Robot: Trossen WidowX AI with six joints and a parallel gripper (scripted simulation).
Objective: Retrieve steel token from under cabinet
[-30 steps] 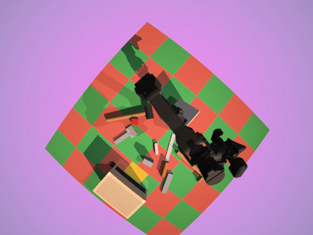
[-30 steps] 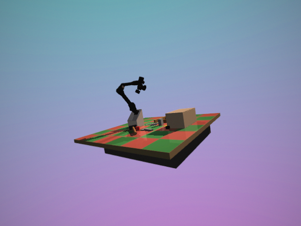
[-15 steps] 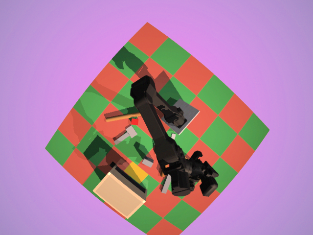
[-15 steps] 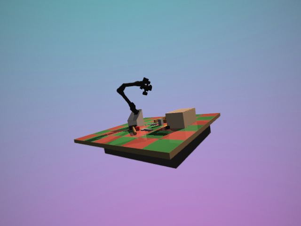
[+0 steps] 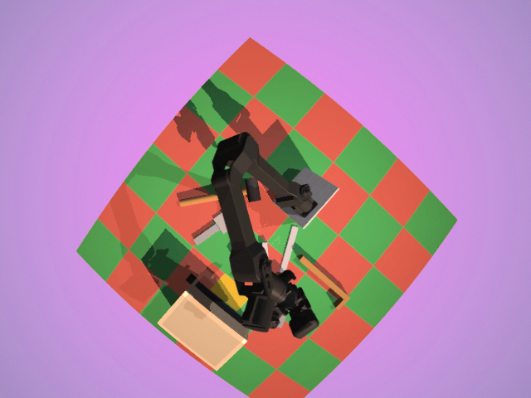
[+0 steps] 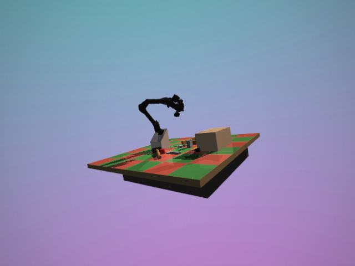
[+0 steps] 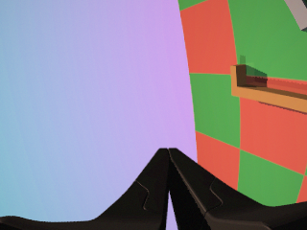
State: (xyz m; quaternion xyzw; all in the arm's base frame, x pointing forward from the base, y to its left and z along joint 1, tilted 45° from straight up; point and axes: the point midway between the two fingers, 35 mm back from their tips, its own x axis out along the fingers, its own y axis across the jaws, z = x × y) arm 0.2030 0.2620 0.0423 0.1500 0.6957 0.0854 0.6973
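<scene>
The grey t-shaped tool lies 360 mm to the right of my gripper tip, 360 mm below it and 100 mm ahead of it. The rest, counted from my gripper tip: grey block: 330 mm below, 130 mm to the right, 120 mm ahead; grey bar: 360 mm below, 150 mm ahead, 90 mm to the left; pale bar: 360 mm below, 150 mm to the right, 20 mm ahead.
</scene>
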